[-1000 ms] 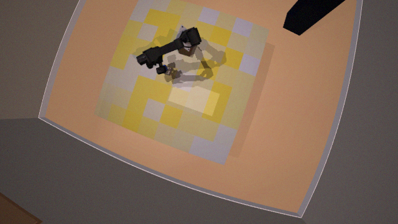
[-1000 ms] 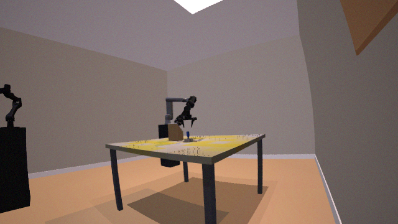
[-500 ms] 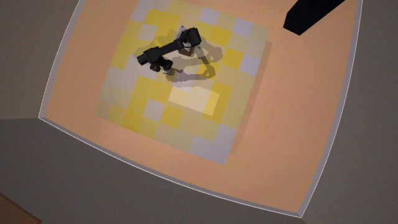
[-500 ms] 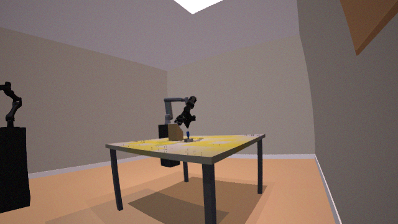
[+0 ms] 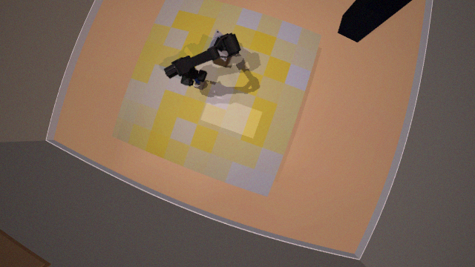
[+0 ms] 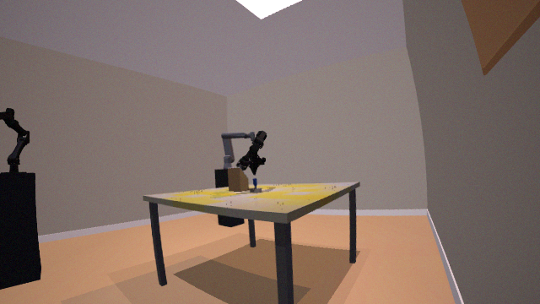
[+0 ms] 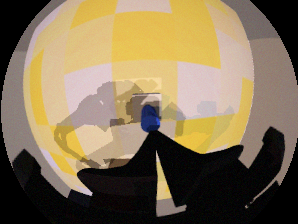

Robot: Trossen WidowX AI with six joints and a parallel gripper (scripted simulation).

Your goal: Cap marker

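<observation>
Right now the blue cap is 5 cm below my gripper tip.
</observation>
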